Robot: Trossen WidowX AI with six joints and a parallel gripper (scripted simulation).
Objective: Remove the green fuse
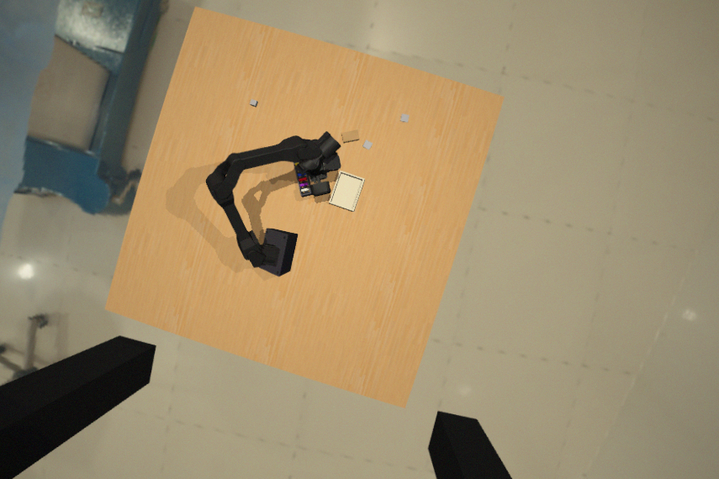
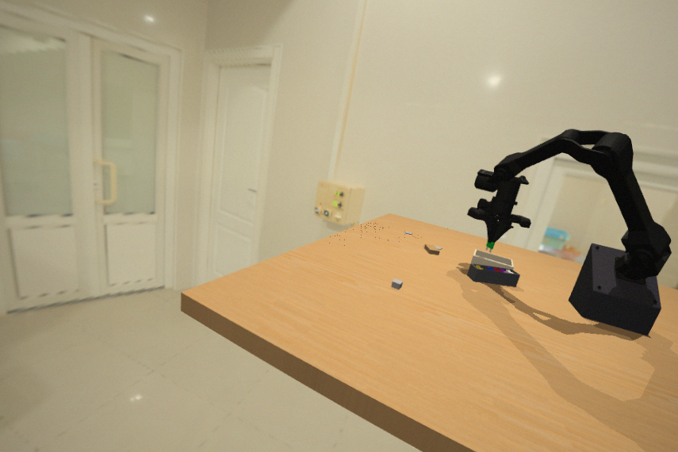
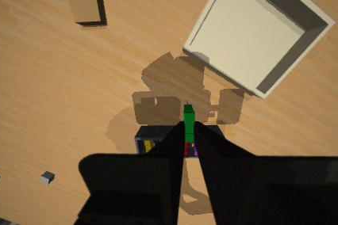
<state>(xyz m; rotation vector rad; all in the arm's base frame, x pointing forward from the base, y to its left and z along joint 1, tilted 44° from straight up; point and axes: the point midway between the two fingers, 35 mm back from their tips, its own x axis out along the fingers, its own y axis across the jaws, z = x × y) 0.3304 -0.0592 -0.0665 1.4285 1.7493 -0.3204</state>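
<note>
My gripper tip is 110 mm to the left of the tray, 100 mm above it and 40 mm past it. Round my gripper tip: green fuse (10 mm below).
</note>
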